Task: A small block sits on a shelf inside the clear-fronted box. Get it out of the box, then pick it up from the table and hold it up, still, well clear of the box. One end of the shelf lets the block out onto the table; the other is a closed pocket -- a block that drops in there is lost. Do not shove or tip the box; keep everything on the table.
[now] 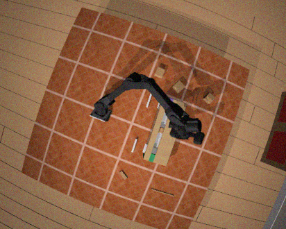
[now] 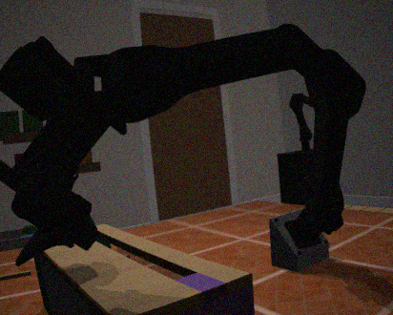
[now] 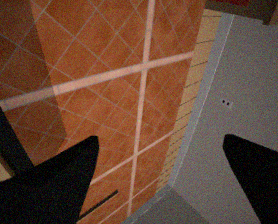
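Right now the box is 19 cm behind my gripper tip, 10 cm below it and 2 cm to the right of it. From my gripper tip the other things lie so: brown stick 40 cm to the right, 16 cm below, 3 cm ahead.
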